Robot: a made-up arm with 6 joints. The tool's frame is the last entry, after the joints.
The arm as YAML. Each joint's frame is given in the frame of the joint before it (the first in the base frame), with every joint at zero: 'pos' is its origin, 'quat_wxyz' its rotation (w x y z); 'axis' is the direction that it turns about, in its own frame. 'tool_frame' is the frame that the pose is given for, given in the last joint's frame.
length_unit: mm
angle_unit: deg
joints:
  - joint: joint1
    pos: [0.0, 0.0, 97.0]
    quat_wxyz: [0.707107, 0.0, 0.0, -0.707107]
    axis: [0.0, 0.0, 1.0]
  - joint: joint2
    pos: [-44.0, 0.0, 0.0]
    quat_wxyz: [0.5, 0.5, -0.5, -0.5]
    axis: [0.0, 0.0, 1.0]
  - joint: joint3
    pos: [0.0, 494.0, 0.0]
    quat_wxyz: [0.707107, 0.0, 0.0, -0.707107]
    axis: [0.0, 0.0, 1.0]
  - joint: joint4
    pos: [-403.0, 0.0, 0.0]
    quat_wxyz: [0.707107, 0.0, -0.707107, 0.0]
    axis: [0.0, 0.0, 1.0]
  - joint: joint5
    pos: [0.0, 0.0, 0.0]
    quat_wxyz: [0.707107, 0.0, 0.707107, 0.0]
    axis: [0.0, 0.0, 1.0]
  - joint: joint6
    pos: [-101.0, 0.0, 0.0]
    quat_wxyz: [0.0, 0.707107, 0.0, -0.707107]
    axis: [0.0, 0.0, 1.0]
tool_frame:
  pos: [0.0, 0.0, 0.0]
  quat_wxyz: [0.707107, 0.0, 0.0, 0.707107]
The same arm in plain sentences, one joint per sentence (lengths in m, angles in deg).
The arm has six revolute joints in a row. What follows holds with every joint at zero, and every direction is one of the base frame's.
The first joint sits 0.097 m along +z from the base frame's origin and rotates about +z.
The second joint sits 0.044 m along +y from the first joint and rotates about +y.
The third joint sits 0.494 m along +z from the second joint and rotates about +y.
The fourth joint sits 0.403 m along +z from the third joint and rotates about +z.
The fifth joint sits at the same point as the fourth joint and rotates about +y.
The sixth joint sits 0.101 m along +z from the fifth joint and rotates about +z.
The tool frame, which is the frame that the pose is given for, sits at the same point as the sixth joint; its axes are parallel to the base frame's.

